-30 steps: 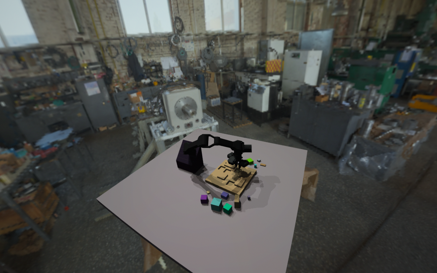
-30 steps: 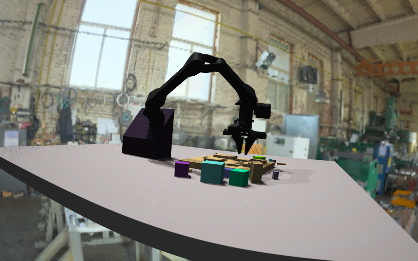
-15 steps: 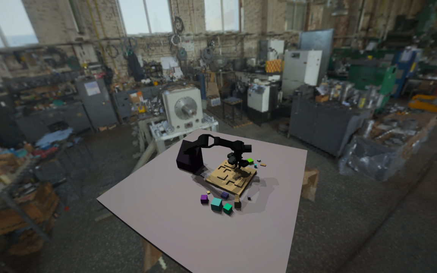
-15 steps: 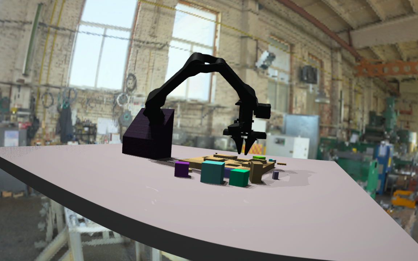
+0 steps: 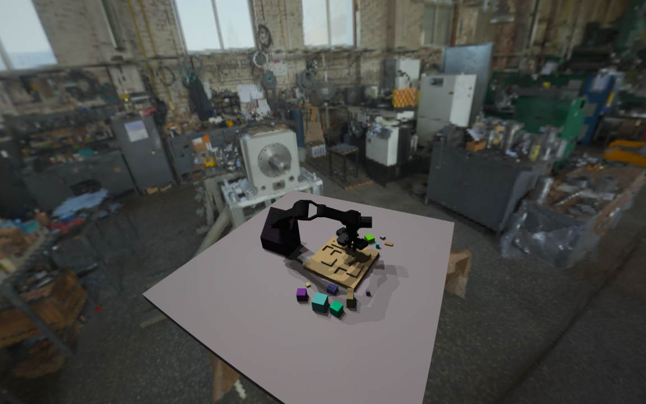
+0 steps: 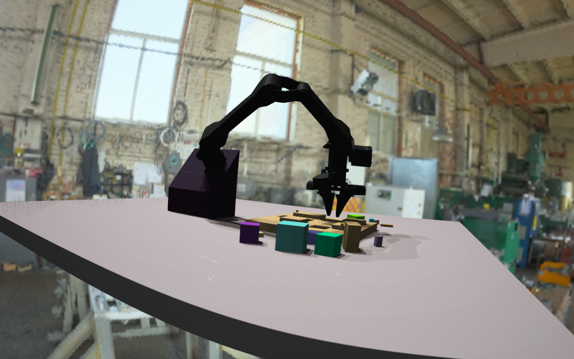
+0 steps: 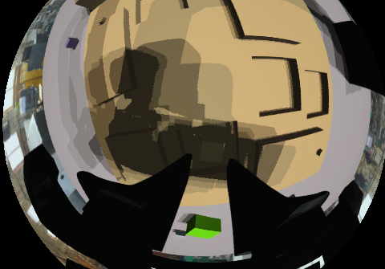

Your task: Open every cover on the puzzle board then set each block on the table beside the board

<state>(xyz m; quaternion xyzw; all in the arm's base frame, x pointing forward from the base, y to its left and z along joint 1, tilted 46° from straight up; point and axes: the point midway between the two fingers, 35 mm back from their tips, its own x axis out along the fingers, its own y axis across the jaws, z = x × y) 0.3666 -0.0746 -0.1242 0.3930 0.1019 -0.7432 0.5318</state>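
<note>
The tan puzzle board is 5 cm to the right of my gripper tip, 3 cm behind it and 2 cm below it. The rest, counted from my gripper tip: lime block (15 cm to the left, 6 cm ahead, 2 cm below); then small teal block (12 cm ahead, 11 cm to the left, 2 cm below); then flat orange piece (18 cm ahead, 15 cm to the left, 3 cm below).
</note>
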